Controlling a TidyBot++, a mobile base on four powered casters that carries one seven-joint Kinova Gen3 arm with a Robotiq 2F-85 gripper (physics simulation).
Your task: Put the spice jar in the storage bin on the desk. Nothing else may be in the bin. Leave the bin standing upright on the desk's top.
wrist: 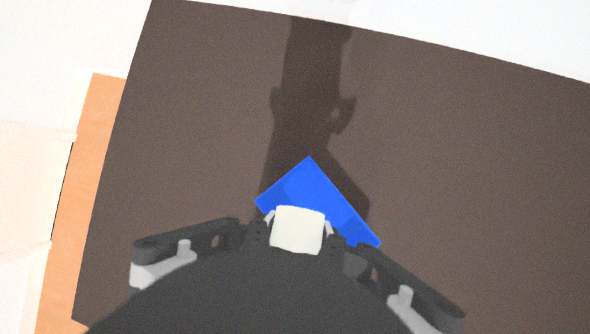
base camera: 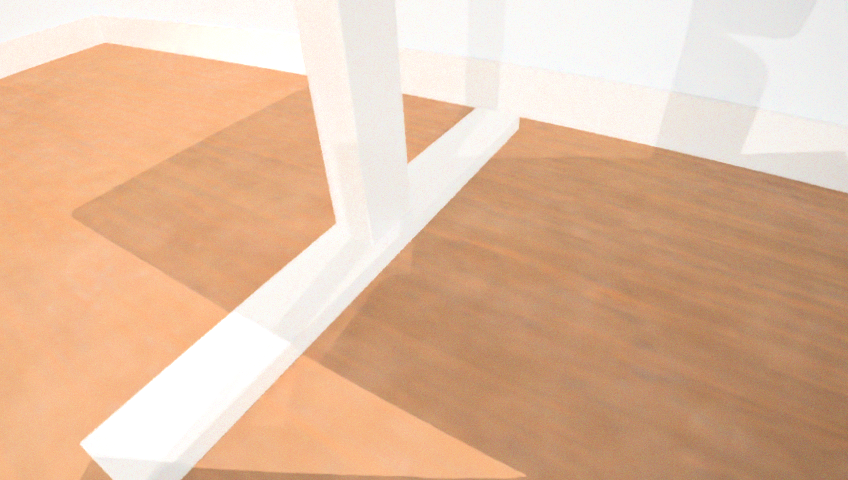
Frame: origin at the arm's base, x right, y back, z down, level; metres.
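Where they show: gripper, between the fingertips: [wrist: 298, 225].
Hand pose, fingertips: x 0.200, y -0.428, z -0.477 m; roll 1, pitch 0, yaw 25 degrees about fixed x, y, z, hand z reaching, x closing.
Observation:
Each offset is from my fingertips to the top centre of the thing. "*": to the spot under its first point. Level surfaces: height alone.
The spice jar @(dx -0.006, dy +0.014, dz -0.049 m) [wrist: 297, 230] shows as a cream-white block between the fingertips in the wrist view. My gripper [wrist: 298, 225] is shut on it. The blue storage bin @(dx +0.015, dy +0.025, dz +0.082 m) [wrist: 312, 185] stands on the dark brown desk top @(dz +0.157 m) [wrist: 450, 150], below and partly behind the jar in this view. The bin's far corner and parts of two sides show; its near part is hidden by the jar and the gripper. The jar overlaps the bin in the picture; its height above the bin is hard to tell. The bin and the jar do not show in the base camera view.
In the base camera view a white desk leg @(* dx -0.262, dy -0.100, dz +0.724 m) [base camera: 374, 130] rises from a long white foot bar [base camera: 249, 333] on the wooden floor @(dz +0.877 m) [base camera: 595, 285]. A white wall stands behind. In the wrist view the desk's left edge borders floor, and the gripper's shadow crosses the desk top.

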